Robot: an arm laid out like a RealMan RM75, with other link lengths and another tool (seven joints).
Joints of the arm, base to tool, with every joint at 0 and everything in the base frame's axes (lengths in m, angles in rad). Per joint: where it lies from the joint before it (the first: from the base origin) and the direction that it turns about. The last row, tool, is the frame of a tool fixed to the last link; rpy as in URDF.
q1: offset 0.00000 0.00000 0.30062 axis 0 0 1
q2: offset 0.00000 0.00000 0.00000 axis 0 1 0
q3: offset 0.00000 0.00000 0.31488 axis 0 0 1
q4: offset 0.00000 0.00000 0.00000 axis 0 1 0
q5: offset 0.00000 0.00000 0.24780 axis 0 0 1
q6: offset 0.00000 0.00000 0.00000 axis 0 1 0
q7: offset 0.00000 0.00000 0.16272 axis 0 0 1
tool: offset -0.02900 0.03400 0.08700 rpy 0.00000 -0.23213 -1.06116
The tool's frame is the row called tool.
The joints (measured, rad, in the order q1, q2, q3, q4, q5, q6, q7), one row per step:
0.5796 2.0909 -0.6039 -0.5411 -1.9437 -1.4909 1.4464
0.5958 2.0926 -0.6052 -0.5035 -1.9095 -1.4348 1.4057
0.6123 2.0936 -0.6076 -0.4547 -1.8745 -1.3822 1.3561
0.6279 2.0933 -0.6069 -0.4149 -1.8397 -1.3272 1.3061
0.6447 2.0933 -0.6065 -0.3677 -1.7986 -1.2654 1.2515
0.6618 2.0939 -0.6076 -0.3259 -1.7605 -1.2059 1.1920
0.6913 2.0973 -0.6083 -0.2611 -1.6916 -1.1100 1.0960
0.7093 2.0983 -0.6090 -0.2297 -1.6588 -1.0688 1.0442
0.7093 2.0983 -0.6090 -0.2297 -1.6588 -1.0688 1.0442
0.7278 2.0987 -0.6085 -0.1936 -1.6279 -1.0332 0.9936
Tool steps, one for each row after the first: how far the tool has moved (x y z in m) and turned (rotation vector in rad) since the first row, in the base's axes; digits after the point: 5 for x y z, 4 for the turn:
-0.00170 0.01188 -0.00492 0.0439 -0.0010 -0.0090
-0.00289 0.02088 -0.01234 0.0798 -0.0018 -0.0170
-0.00241 0.03161 -0.01711 0.1234 -0.0116 -0.0272
-0.00088 0.04265 -0.02325 0.1670 -0.0230 -0.0457
0.00079 0.05258 -0.02989 0.2084 -0.0443 -0.0574
0.00296 0.06838 -0.04062 0.2713 -0.0800 -0.0821
0.00211 0.07520 -0.04624 0.2980 -0.1008 -0.0849
0.00211 0.07520 -0.04624 0.2980 -0.1008 -0.0849
0.00082 0.08004 -0.05303 0.3165 -0.1187 -0.0875

